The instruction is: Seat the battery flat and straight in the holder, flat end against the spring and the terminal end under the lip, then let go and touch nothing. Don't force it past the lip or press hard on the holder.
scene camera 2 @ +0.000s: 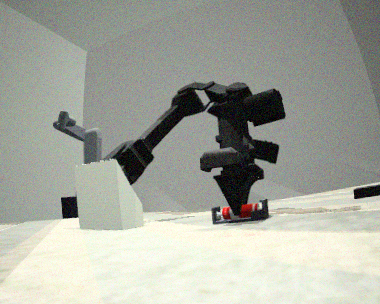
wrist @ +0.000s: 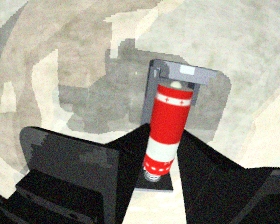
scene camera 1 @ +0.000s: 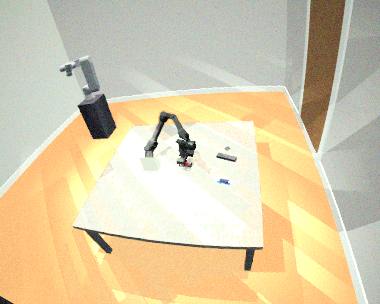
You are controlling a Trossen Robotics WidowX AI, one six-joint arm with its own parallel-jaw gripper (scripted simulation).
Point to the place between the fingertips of my gripper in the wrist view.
At 163,131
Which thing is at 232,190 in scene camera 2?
My gripper.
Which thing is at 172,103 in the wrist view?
A battery.
